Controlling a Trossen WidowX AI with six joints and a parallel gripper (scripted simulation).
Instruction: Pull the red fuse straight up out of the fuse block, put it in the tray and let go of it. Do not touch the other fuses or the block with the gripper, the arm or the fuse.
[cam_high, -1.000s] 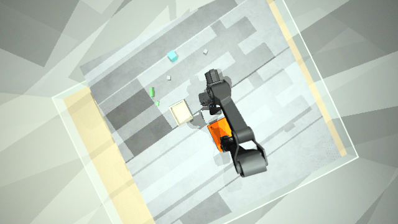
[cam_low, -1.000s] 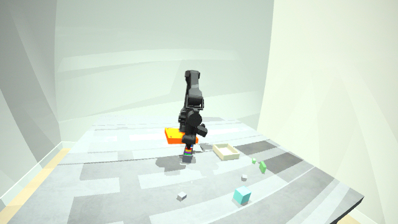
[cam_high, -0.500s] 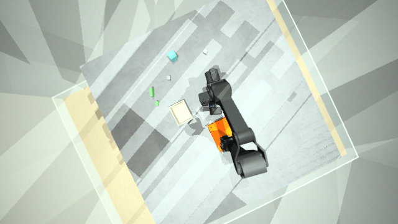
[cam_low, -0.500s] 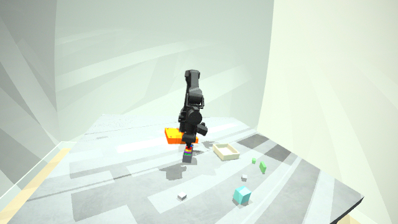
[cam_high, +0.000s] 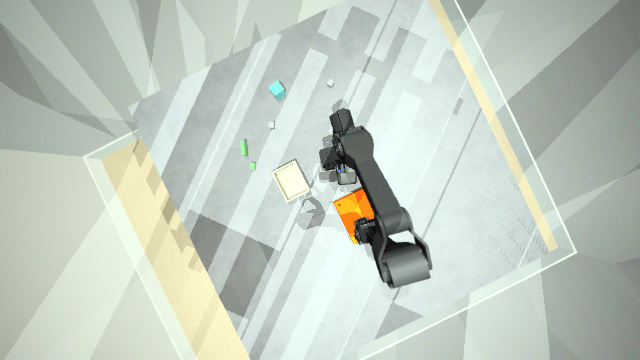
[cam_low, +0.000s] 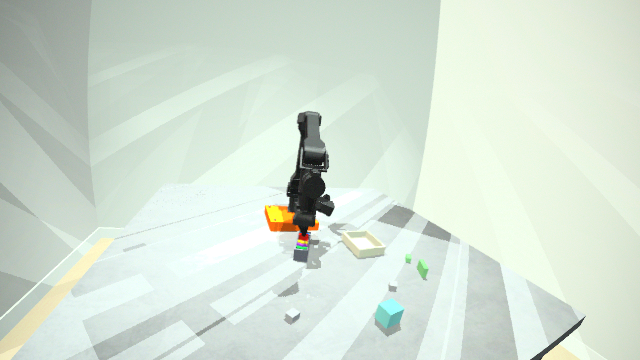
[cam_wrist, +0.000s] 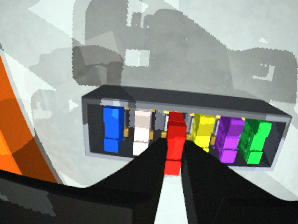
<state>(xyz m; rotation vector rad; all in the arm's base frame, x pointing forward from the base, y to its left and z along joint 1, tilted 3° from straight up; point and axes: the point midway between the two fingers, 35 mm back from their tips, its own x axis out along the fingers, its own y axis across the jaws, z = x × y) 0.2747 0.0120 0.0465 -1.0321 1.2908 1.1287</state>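
My gripper tip is 30 mm past the cream tray, 210 mm to the right of it and 50 mm above it. Also, from my gripper tip: cyan cube: 330 mm ahead, 160 mm to the left, 30 mm below; red fuse: 10 mm below.
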